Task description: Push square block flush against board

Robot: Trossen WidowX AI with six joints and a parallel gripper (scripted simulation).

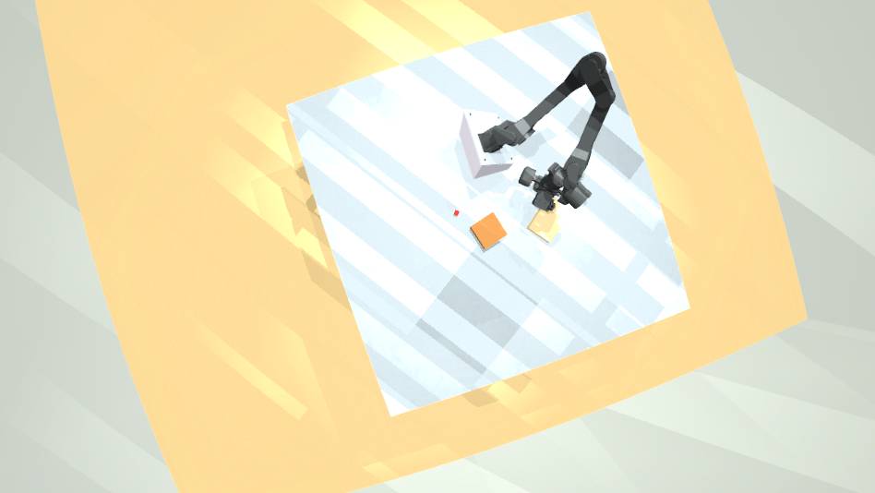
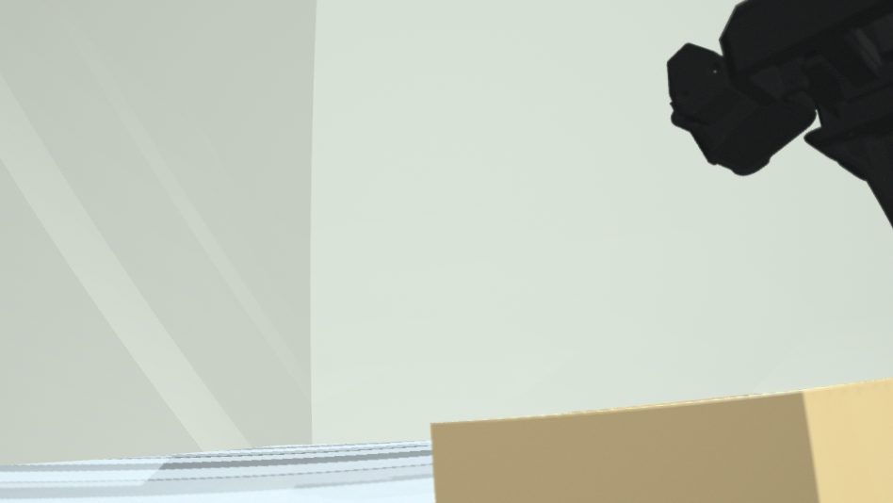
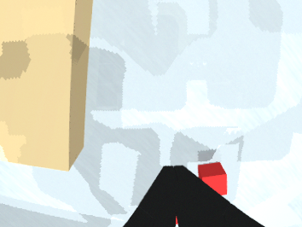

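The board is 11 cm ahead of my gripper tip, 4 cm below it and 2 cm to the left of it. Round my gripper tip: orange square block (21 cm to the right, 8 cm ahead, 4 cm below).
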